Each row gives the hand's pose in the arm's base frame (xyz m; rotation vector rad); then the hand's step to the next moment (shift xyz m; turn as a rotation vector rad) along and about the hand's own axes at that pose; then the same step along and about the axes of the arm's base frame.
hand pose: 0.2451 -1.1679 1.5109 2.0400 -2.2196 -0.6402
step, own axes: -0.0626 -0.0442 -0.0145 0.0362 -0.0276 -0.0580
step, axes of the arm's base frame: 0.0538 0.0550 0.0128 0.0399 -0.0510 0.0352
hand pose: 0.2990 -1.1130 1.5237 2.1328 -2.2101 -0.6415
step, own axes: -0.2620 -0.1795 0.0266 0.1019 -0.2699 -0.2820
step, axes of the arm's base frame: 0.1842 0.2601 -0.0045 0.3297 -0.1761 0.1519
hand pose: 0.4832 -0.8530 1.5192 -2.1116 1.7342 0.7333
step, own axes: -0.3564 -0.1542 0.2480 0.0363 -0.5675 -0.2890
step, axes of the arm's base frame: 0.0547 0.4573 -0.0142 0.6115 -0.0616 0.1708
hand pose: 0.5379 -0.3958 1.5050 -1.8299 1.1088 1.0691
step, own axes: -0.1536 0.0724 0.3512 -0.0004 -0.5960 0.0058
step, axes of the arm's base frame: -0.2069 0.3306 -0.0078 0.5459 0.2196 0.0950
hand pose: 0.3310 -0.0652 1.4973 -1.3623 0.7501 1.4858
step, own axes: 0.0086 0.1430 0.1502 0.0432 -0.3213 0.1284
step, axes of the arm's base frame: -0.1888 0.0862 -0.0021 0.2492 0.2417 0.0330
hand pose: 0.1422 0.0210 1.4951 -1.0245 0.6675 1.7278
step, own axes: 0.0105 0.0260 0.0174 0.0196 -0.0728 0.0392
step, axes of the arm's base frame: -0.0316 0.0093 -0.0011 0.0515 0.0675 0.0039
